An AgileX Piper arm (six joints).
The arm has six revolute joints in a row. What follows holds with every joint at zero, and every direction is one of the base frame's. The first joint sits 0.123 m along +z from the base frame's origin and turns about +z. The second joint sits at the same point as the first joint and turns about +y. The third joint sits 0.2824 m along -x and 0.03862 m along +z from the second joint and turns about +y. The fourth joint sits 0.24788 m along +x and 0.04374 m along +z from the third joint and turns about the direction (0.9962, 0, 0.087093). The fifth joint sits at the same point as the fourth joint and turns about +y. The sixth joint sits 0.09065 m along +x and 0.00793 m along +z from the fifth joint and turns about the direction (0.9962, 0, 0.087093). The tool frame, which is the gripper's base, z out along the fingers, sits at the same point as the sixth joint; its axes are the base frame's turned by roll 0, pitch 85.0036 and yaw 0 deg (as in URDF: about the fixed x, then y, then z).
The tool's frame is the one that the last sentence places.
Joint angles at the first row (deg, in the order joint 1, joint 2, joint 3, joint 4, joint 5, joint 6):
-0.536, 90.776, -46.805, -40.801, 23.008, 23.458
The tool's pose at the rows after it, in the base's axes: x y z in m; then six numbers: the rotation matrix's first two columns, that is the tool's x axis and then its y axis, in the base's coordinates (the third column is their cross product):
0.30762 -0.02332 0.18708 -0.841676 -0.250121 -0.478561 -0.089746 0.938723 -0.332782
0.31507 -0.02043 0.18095 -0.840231 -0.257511 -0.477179 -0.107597 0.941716 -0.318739
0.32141 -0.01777 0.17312 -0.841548 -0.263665 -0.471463 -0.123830 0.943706 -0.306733
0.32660 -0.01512 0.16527 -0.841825 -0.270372 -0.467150 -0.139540 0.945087 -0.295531
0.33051 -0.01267 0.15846 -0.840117 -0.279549 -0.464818 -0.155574 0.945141 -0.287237
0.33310 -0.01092 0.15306 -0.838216 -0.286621 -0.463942 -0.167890 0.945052 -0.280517
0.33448 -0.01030 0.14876 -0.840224 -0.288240 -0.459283 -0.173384 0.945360 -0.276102
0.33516 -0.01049 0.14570 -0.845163 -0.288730 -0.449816 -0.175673 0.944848 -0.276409
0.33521 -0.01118 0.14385 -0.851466 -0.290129 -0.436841 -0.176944 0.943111 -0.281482
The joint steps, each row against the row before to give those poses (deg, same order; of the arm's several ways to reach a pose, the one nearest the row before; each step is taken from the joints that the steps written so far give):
0.151, 1.857, -1.392, 1.786, -1.230, -1.752
0.227, 2.050, -1.073, 1.353, -1.175, -1.289
0.243, 2.118, -0.807, 0.787, -1.081, -0.694
0.240, 1.917, -0.570, 0.509, -1.184, -0.456
0.222, 1.555, -0.351, 0.204, -1.192, -0.342
0.132, 1.151, -0.169, 0.088, -1.037, -0.223
0.030, 0.853, -0.101, 0.030, -0.462, -0.024
-0.001, 0.612, -0.143, -0.104, 0.174, 0.047
0.001, 0.369, -0.146, -0.303, 0.652, 0.110

